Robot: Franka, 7 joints.
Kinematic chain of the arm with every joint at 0, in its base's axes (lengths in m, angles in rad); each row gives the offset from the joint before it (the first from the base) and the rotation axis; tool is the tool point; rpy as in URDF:
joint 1: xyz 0 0 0.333 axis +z
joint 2: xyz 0 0 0 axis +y
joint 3: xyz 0 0 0.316 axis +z
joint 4: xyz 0.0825 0 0 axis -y
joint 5: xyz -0.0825 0 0.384 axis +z
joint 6: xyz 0 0 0 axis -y
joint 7: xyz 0.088 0 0 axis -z
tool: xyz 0 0 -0.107 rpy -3.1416 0 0
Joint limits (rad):
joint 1: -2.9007..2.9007
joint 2: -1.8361..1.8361
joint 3: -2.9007..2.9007
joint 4: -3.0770..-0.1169
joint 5: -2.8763..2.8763
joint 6: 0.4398..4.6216
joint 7: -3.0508..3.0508
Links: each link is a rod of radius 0.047 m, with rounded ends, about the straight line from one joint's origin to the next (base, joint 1, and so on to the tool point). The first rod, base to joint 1, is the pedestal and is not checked.
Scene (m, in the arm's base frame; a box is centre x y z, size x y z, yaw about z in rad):
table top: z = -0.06
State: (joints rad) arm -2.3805 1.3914 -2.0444 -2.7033 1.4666 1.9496 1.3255
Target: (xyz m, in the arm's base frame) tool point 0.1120 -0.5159 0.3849
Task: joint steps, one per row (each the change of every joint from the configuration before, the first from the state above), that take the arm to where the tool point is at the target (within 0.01 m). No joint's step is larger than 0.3 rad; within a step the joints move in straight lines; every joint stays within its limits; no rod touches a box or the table.
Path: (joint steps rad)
1: 0.2963 -0.2450 0.2669 0.1077 0.0152 -0.1139 0.0000
2: 0.2964 -0.2450 0.2668 0.1077 0.0152 -0.1138 0.0000
3: 0.2963 -0.2450 0.2669 0.1077 0.0151 -0.1139 0.0000
4: 0.2964 -0.2450 0.2669 0.1077 0.0152 -0.1138 0.0000
5: 0.2963 -0.2450 0.2668 0.1077 0.0152 -0.1139 0.0000

